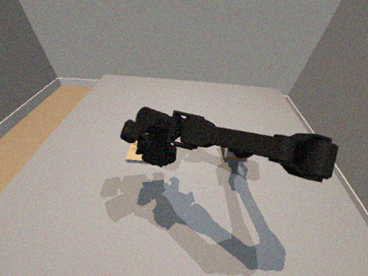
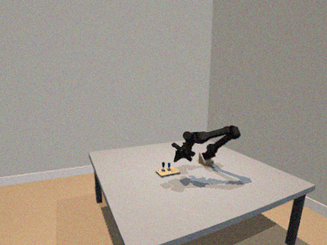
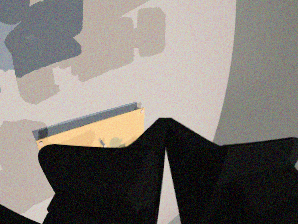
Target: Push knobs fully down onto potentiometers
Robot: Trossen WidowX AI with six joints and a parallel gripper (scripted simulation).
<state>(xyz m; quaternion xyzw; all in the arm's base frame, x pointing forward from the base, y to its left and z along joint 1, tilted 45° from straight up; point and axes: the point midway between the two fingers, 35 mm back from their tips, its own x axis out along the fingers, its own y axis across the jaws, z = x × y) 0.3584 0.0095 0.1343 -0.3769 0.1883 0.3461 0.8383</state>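
The black knob is 110 mm to the right of my gripper tip, 60 mm below it and 20 mm ahead of it. From my gripper tip the other things lie so: blue knob 100 mm to the right, 70 mm below, 30 mm behind.
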